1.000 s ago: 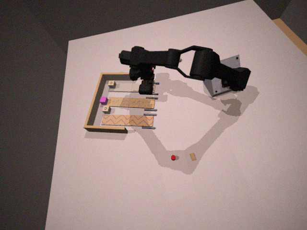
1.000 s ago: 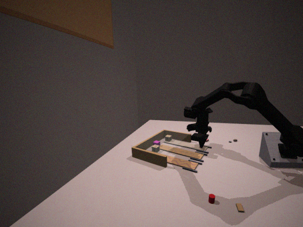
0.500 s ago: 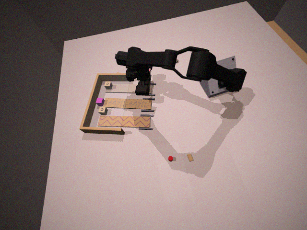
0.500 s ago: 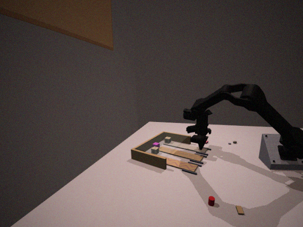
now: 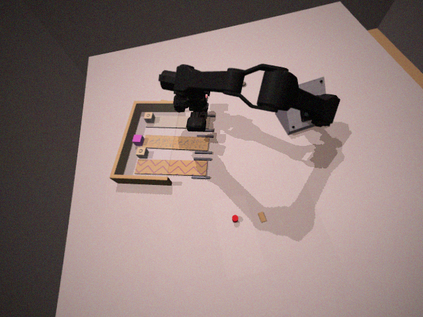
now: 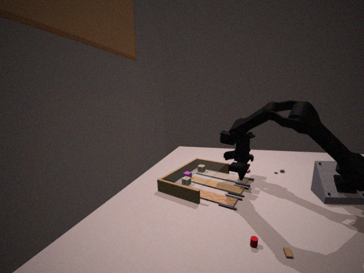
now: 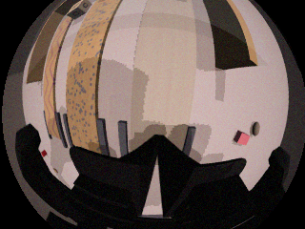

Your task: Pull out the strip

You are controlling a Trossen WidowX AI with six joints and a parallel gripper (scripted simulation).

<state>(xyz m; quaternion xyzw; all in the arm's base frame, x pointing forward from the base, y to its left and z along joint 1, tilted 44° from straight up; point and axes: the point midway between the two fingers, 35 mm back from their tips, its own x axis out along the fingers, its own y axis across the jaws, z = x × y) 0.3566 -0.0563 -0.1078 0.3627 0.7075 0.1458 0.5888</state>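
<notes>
Right now the pink block is 110 mm to the right of my gripper tip and 40 mm behind it.
</notes>
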